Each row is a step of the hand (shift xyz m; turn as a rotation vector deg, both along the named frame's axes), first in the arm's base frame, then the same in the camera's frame.
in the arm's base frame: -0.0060 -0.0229 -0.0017 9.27 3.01 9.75
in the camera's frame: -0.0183 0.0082 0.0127 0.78 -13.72 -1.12
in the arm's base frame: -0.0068 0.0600 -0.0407 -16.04 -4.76 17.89
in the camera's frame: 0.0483 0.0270 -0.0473 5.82 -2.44 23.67
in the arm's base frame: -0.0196 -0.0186 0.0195 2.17 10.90 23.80
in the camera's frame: -0.0047 0.0005 0.0330 13.46 -20.73 8.88
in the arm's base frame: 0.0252 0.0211 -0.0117 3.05 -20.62 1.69
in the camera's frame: 0.0062 -0.0103 -0.0327 -19.29 -0.50 8.05
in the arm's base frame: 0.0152 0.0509 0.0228 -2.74 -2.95 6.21
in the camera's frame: 0.0436 -0.0337 -0.0175 -0.29 -2.50 6.96
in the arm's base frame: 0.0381 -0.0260 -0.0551 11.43 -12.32 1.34
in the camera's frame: -0.0495 0.0202 -0.0480 -15.40 -6.76 -1.16
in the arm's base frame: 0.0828 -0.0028 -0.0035 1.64 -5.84 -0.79
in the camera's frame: -0.0371 -0.0505 -0.0543 -6.03 0.31 0.98
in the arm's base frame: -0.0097 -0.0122 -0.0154 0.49 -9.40 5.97
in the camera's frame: -0.0099 0.0195 0.0018 -7.41 -3.55 7.53
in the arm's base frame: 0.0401 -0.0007 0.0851 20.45 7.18 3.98
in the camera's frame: -0.0005 -0.0898 0.0282 -1.21 -17.17 -13.76
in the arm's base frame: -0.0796 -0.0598 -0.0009 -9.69 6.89 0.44
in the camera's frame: -0.0208 0.0601 0.0766 10.20 5.02 3.52
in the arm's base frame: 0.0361 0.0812 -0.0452 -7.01 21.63 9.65
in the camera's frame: 0.0487 -0.0002 -0.0870 24.03 -5.60 1.21
